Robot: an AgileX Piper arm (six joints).
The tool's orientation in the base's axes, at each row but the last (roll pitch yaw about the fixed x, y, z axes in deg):
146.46 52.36 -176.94
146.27 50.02 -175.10
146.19 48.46 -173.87
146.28 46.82 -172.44
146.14 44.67 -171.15
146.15 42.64 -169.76
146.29 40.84 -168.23
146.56 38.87 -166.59
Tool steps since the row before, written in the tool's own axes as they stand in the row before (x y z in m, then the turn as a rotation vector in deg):
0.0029 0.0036 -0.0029 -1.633 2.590 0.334
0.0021 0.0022 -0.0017 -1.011 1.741 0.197
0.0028 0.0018 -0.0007 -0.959 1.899 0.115
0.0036 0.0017 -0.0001 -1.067 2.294 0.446
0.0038 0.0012 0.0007 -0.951 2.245 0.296
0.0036 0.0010 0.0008 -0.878 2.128 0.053
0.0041 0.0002 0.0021 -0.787 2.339 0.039
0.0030 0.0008 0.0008 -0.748 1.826 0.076
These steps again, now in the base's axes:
-0.0053 0.0011 0.0004 -0.041 2.344 1.997
-0.0034 0.0006 0.0001 -0.099 1.555 1.291
-0.0031 0.0008 -0.0010 -0.258 1.624 1.355
-0.0034 0.0009 -0.0019 -0.212 2.146 1.396
-0.0029 0.0009 -0.0026 -0.342 2.000 1.383
-0.0028 0.0008 -0.0025 -0.445 1.746 1.434
-0.0023 0.0009 -0.0039 -0.629 1.879 1.472
-0.0024 0.0006 -0.0021 -0.372 1.521 1.203

